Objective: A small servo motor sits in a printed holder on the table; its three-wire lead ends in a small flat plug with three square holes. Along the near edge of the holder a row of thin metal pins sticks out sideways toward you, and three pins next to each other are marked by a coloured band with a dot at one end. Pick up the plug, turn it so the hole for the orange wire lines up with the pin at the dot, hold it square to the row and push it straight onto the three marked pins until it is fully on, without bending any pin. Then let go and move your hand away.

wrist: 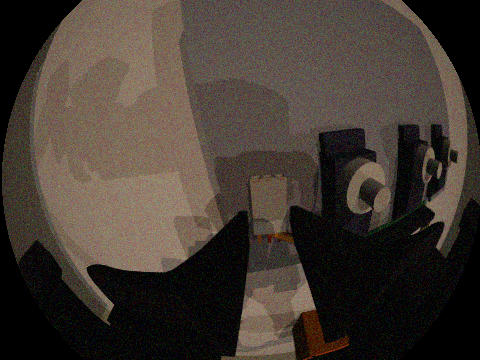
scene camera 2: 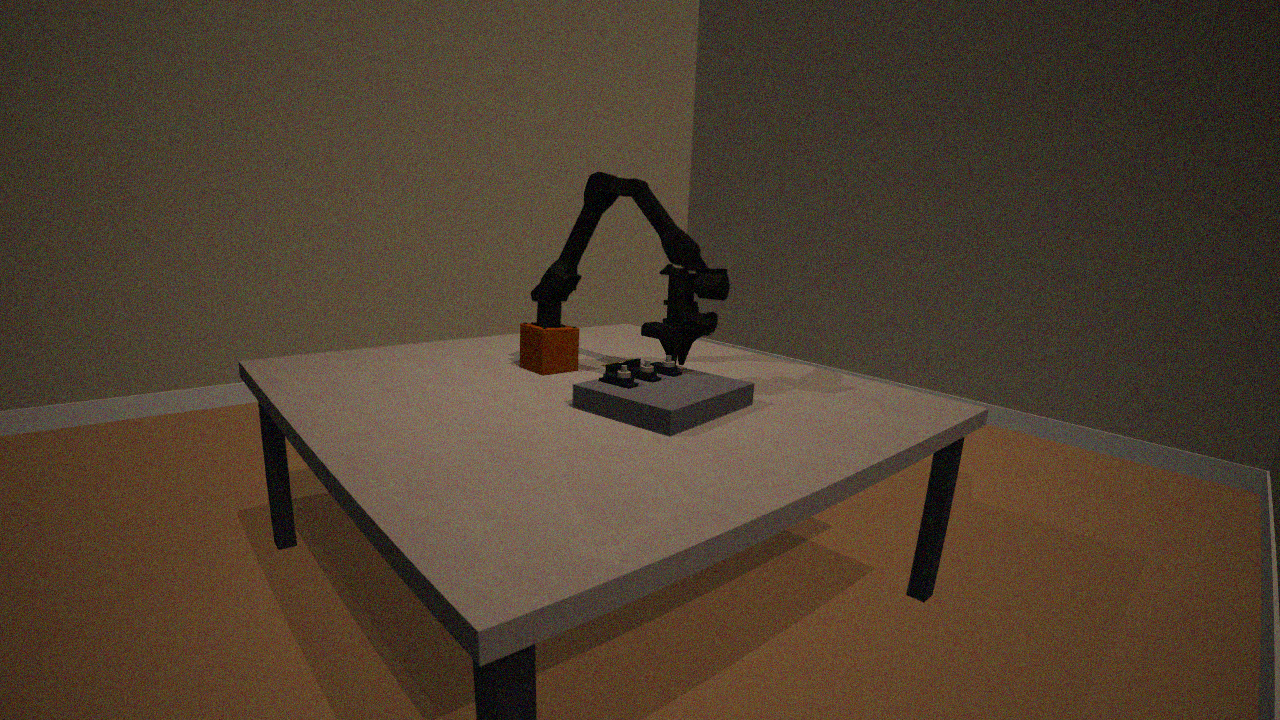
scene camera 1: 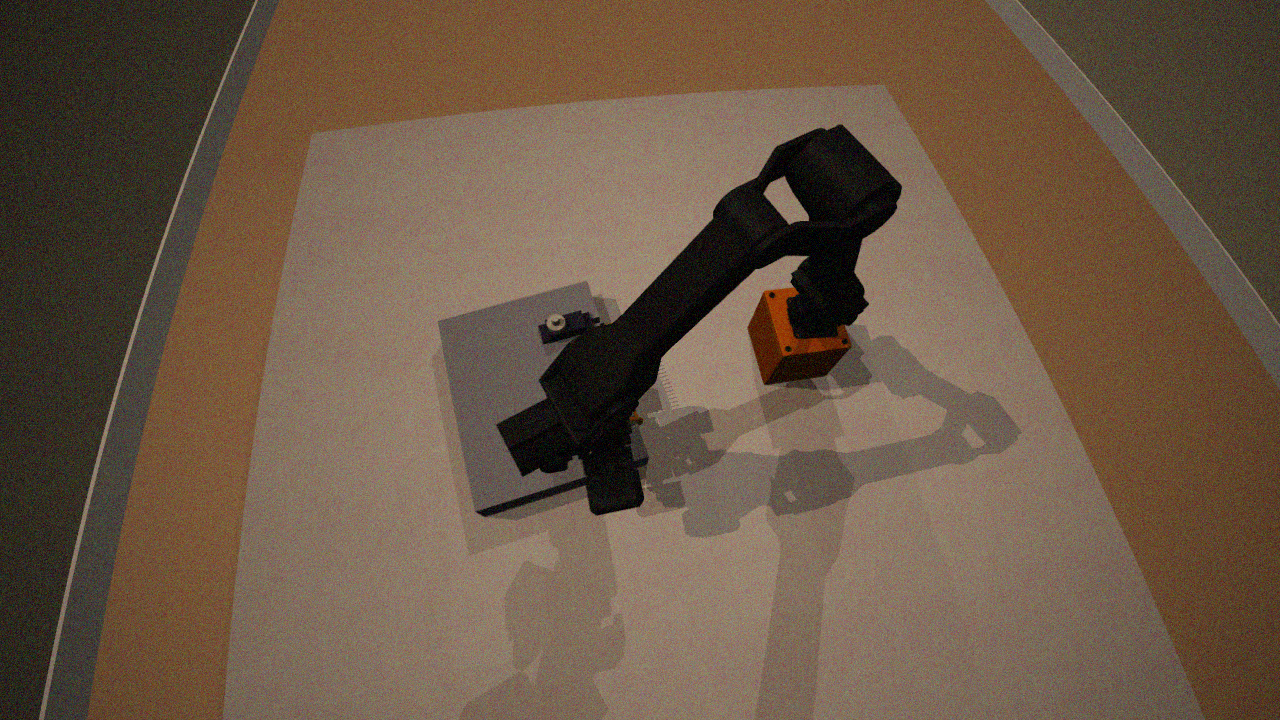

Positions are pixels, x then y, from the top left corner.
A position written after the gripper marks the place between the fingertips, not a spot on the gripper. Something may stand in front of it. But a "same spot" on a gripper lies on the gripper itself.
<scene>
gripper: wrist; scene camera 2; scene camera 1 604, 450
same spot on gripper: [scene camera 2: 678, 345] = [wrist: 241, 294]
</scene>
